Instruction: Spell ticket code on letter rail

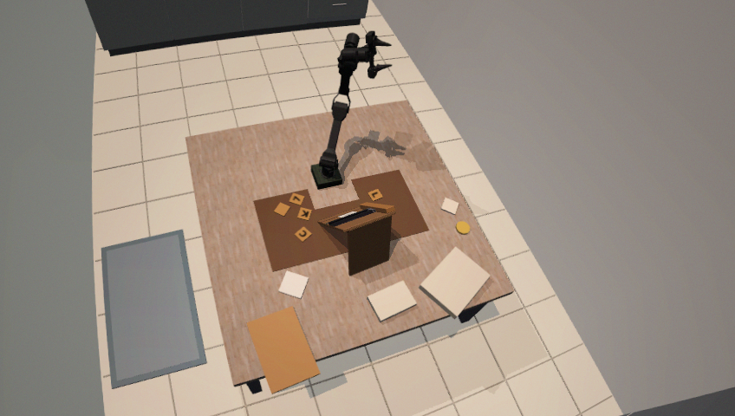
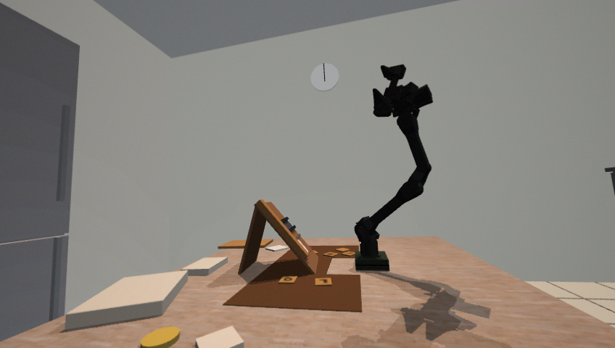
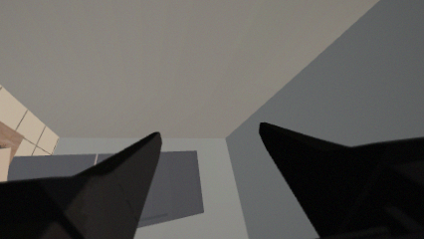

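My gripper tip is 31 cm short of the white ticket, 29 cm to the left of it and 59 cm above it. The rest, counted from my gripper tip: c tile 28 cm ahead, 50 cm to the right, 67 cm below; yellow disc 56 cm ahead, 23 cm to the left, 66 cm below; small white card 43 cm ahead, 25 cm to the left, 67 cm below.
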